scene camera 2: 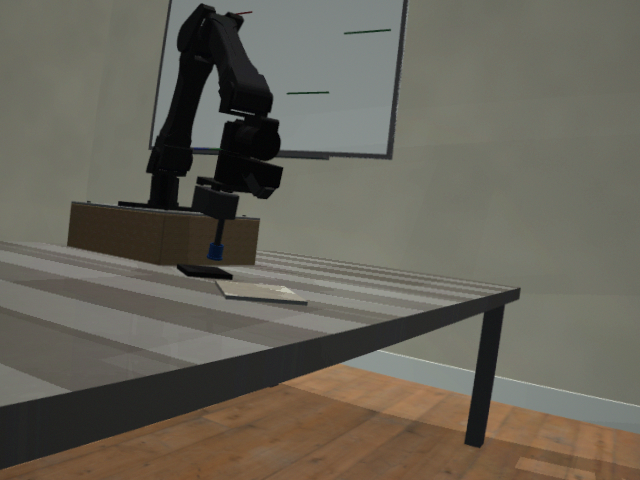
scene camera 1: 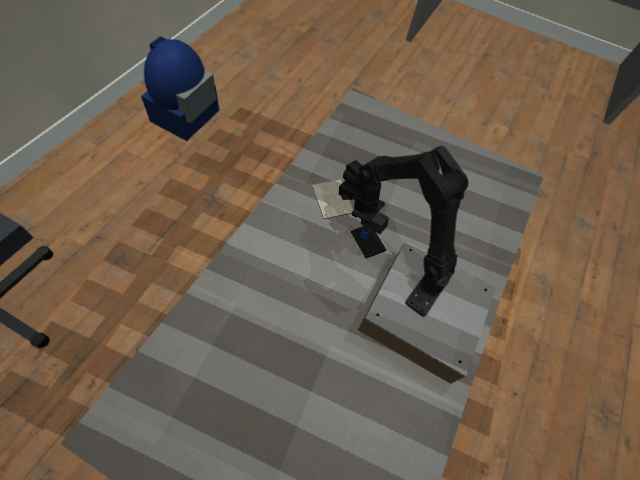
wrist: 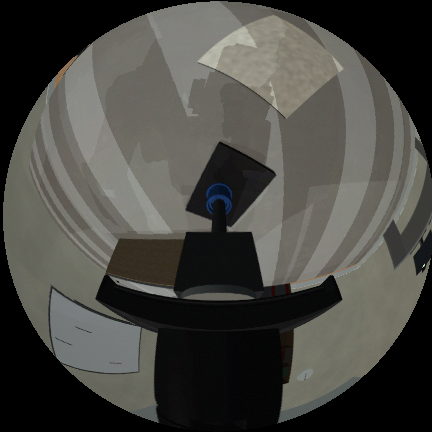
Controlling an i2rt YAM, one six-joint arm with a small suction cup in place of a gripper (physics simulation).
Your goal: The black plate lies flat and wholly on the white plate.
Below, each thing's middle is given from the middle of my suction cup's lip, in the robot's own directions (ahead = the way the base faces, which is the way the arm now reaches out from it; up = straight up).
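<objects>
I see the black plate [wrist: 246, 177] 10 mm to the right of my suction cup, 20 mm behind it and 40 mm below it. There is also the white plate [scene camera 2: 230, 290], which is 70 mm to the right of my suction cup and 190 mm ahead of it, and which sits 40 mm below it.
</objects>
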